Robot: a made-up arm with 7 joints.
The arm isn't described. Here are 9 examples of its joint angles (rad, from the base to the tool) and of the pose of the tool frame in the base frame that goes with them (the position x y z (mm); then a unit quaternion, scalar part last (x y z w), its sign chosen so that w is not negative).
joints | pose
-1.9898 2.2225 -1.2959 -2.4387 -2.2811 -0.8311 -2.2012 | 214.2 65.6 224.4 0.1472 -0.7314 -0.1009 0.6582
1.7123 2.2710 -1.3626 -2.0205 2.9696 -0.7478 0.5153 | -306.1 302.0 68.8 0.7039 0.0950 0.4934 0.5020
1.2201 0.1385 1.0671 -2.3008 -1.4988 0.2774 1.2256 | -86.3 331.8 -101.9 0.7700 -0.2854 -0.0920 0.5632
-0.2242 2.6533 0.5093 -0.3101 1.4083 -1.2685 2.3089 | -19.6 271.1 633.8 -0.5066 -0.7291 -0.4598 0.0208
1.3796 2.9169 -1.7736 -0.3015 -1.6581 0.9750 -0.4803 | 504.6 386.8 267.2 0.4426 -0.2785 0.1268 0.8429
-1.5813 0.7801 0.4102 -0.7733 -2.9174 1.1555 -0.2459 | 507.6 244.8 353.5 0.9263 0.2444 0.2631 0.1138
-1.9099 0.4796 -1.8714 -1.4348 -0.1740 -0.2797 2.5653 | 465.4 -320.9 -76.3 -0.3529 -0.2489 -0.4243 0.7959
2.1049 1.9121 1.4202 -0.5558 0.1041 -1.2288 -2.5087 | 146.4 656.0 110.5 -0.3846 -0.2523 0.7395 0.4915
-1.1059 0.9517 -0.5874 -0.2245 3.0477 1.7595 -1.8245 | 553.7 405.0 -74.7 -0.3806 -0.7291 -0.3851 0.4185
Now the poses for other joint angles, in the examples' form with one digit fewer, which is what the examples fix.
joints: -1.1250 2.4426 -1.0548 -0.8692 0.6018 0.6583 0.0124
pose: -3 542 369 0.765 -0.179 0.233 0.574
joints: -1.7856 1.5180 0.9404 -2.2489 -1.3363 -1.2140 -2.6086
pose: -263 145 221 -0.159 -0.885 -0.423 0.111
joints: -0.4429 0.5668 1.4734 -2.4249 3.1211 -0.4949 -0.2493
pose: 22 291 134 0.695 0.639 -0.154 0.293
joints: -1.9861 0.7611 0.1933 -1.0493 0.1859 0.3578 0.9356
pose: 291 90 556 -0.399 -0.898 0.096 0.158
